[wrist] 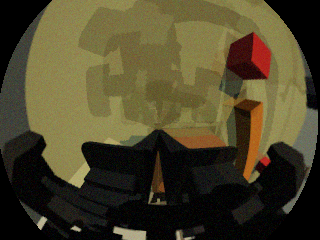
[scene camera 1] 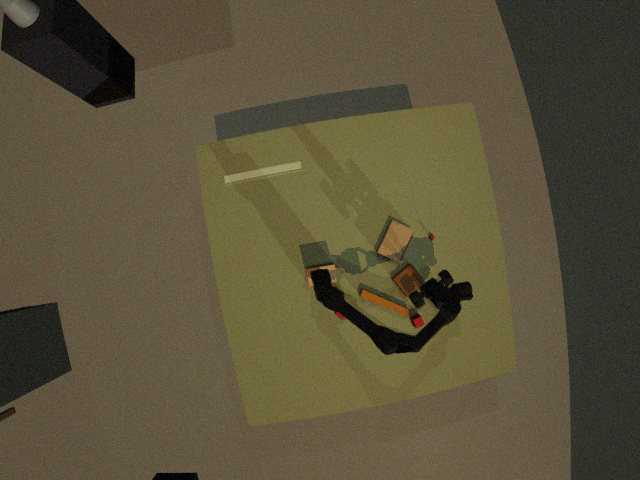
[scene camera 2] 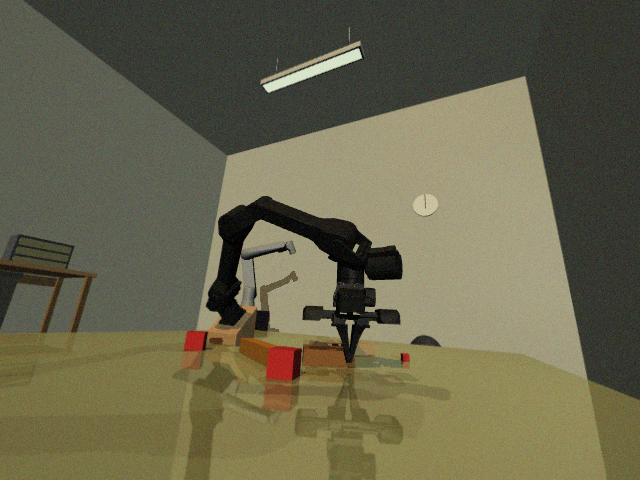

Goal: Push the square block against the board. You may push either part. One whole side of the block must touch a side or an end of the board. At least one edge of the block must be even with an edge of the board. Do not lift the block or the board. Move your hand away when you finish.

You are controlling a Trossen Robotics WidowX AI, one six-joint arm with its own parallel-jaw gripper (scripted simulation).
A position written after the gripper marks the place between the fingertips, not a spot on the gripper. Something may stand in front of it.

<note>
In view: the gripper (scene camera 2: 349,362), a square block (scene camera 2: 321,355) and a red cube (scene camera 2: 284,363).
The square block shows as well in the wrist view (wrist: 210,141). The gripper also shows in the wrist view (wrist: 158,132).
</note>
